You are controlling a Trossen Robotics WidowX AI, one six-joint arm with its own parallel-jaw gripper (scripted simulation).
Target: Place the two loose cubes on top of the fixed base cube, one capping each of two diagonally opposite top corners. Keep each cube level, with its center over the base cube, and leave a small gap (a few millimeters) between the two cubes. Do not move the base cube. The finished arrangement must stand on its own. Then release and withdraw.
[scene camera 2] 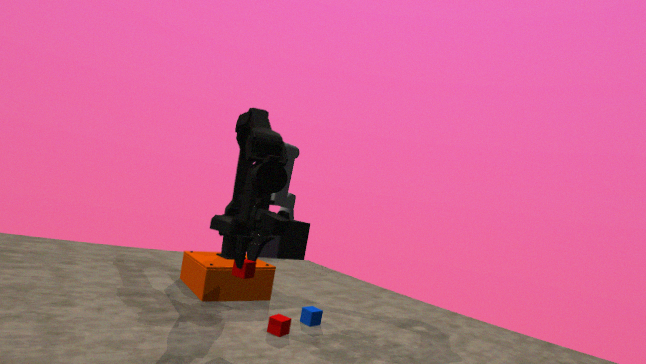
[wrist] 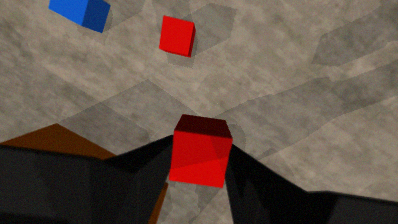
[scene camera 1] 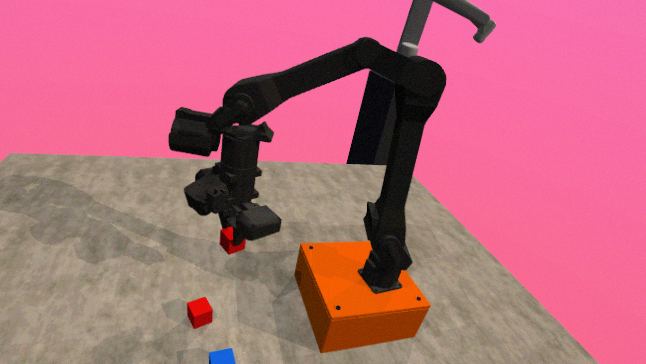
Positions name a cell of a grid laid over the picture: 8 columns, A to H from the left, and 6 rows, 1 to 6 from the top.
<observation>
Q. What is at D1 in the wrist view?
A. A red cube.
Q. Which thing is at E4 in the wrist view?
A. A red cube.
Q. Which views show my gripper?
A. Scene camera 2, the wrist view and scene camera 1: all of them.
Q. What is my gripper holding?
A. A red cube.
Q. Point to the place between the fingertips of my gripper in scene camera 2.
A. D5
</observation>
